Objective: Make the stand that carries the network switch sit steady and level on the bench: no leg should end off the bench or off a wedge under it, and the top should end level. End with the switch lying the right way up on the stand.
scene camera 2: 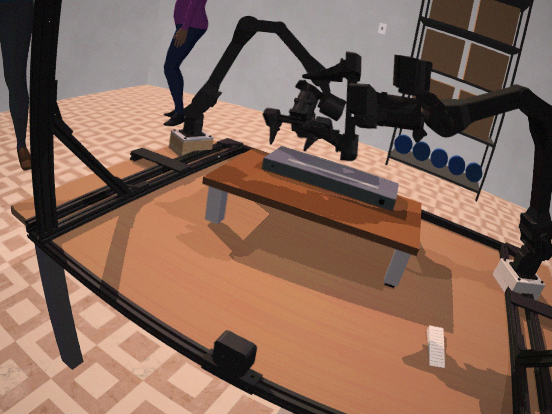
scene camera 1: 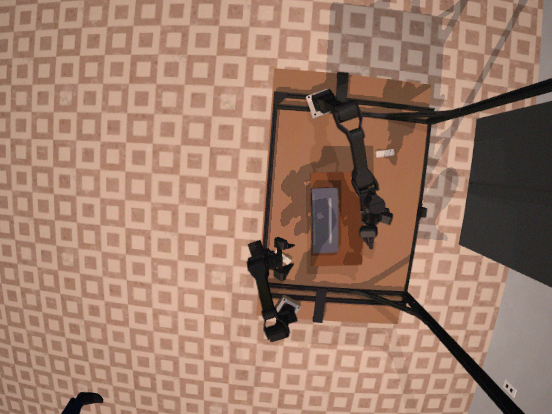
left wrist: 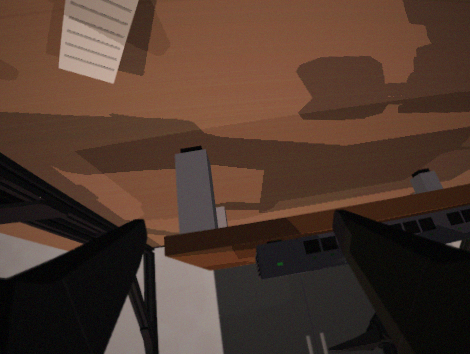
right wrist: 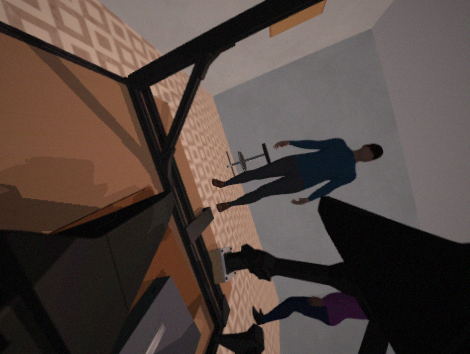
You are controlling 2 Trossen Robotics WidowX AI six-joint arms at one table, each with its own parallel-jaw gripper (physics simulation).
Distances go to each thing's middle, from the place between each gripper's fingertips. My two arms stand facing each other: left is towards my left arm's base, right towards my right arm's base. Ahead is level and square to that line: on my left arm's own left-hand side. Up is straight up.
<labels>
I see the grey network switch (scene camera 2: pixel 333 176) 170 mm below my right hand, 170 mm ahead of it and 30 mm to the right of it. From my right hand the other things lie so: wooden stand (scene camera 2: pixel 399 229) (240 mm below, 110 mm ahead, 40 mm to the right).
Right now the grey network switch is 170 mm to the right of my left hand, 110 mm behind it and 10 mm above it. The rest, counted from my left hand: wooden stand: 180 mm to the right, 170 mm behind, 50 mm below.
</labels>
